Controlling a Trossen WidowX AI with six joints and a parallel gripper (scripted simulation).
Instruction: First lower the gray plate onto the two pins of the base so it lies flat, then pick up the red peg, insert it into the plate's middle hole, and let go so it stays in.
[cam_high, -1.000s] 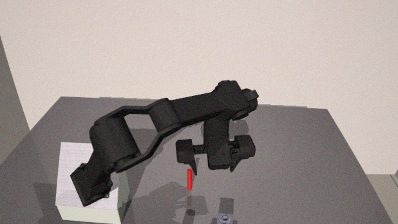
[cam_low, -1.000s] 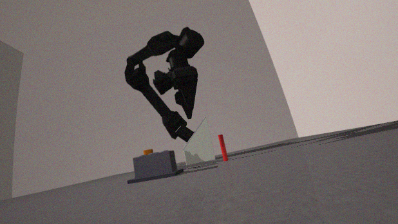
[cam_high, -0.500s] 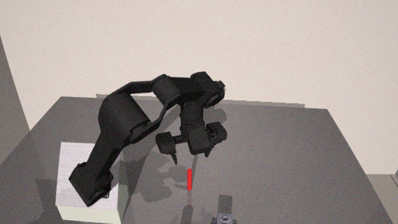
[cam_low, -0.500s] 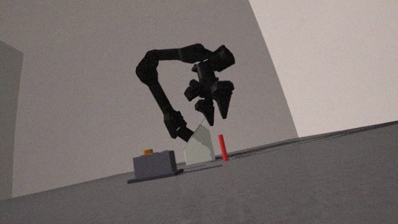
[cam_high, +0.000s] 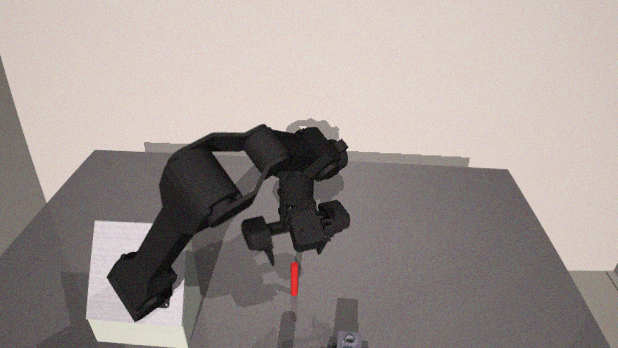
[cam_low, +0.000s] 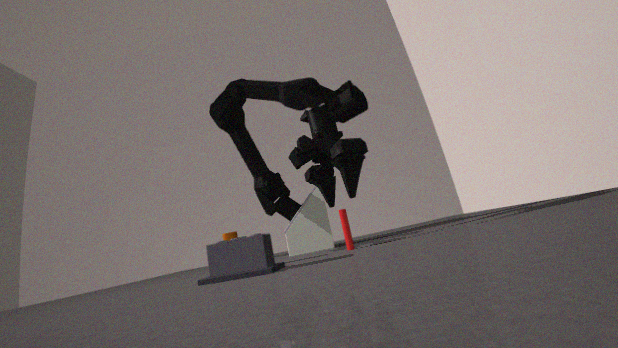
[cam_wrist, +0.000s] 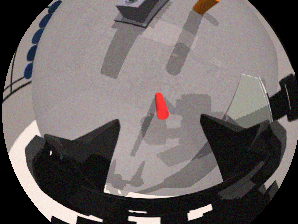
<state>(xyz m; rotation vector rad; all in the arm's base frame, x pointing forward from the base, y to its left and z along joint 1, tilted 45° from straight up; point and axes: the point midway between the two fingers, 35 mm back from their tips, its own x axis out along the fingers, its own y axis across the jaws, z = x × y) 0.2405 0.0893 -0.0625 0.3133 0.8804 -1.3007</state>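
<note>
My gripper tip is 50 mm above the red peg. The rest, counted from my gripper tip: dark base (90 mm ahead, 190 mm to the right, 80 mm below); gray plate (90 mm ahead, 190 mm to the right, 50 mm below); small orange block (20 mm behind, 240 mm to the right, 50 mm below).
</note>
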